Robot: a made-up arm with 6 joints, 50 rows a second.
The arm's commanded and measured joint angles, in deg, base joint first. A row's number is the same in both.
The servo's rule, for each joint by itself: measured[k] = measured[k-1] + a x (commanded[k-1-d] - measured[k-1]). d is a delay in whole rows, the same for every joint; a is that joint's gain. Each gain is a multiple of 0.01, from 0.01 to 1. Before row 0 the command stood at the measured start. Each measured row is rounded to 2 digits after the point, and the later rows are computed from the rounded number. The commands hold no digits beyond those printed.
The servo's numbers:
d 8
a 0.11 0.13 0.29 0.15 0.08 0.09
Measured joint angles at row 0:
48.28 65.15 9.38 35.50 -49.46 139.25
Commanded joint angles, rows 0 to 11:
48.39 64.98 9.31 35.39 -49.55 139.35
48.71 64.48 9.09 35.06 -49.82 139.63
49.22 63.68 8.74 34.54 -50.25 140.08
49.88 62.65 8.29 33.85 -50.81 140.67
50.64 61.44 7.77 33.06 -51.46 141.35
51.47 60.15 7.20 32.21 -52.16 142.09
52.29 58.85 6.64 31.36 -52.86 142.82
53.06 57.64 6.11 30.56 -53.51 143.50
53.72 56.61 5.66 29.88 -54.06 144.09
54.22 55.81 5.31 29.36 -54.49 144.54
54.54 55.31 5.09 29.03 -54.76 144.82
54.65 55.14 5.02 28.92 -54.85 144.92
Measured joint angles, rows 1 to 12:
48.28 65.15 9.38 35.50 -49.46 139.25
48.28 65.15 9.38 35.50 -49.46 139.25
48.28 65.15 9.38 35.50 -49.46 139.25
48.28 65.15 9.38 35.50 -49.46 139.25
48.28 65.15 9.38 35.50 -49.46 139.25
48.28 65.15 9.38 35.50 -49.46 139.25
48.28 65.15 9.38 35.50 -49.46 139.25
48.28 65.15 9.38 35.50 -49.46 139.25
48.29 65.13 9.36 35.48 -49.47 139.26
48.34 65.05 9.28 35.42 -49.50 139.29
48.44 64.87 9.12 35.29 -49.56 139.36
48.60 64.58 8.88 35.07 -49.66 139.48

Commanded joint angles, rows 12 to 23:
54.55 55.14 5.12 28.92 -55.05 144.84
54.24 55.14 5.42 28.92 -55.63 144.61
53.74 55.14 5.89 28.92 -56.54 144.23
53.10 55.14 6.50 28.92 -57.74 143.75
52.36 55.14 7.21 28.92 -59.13 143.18
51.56 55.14 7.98 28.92 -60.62 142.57
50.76 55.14 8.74 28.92 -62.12 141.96
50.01 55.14 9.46 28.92 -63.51 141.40
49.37 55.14 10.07 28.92 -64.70 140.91
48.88 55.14 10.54 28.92 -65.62 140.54
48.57 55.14 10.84 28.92 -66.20 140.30
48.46 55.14 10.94 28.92 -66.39 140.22
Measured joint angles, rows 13 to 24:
48.82 64.17 8.56 34.77 -49.80 139.65
49.11 63.65 8.17 34.39 -49.99 139.87
49.46 63.03 7.73 33.94 -50.22 140.14
49.86 62.33 7.26 33.43 -50.48 140.44
50.28 61.59 6.80 32.90 -50.77 140.77
50.71 60.84 6.37 32.37 -51.07 141.11
51.13 60.12 6.00 31.87 -51.37 141.44
51.52 59.47 5.72 31.43 -51.65 141.75
51.85 58.91 5.55 31.05 -51.92 142.03
52.11 58.42 5.51 30.73 -52.22 142.26
52.29 57.99 5.62 30.46 -52.57 142.44
52.38 57.62 5.88 30.23 -52.98 142.56

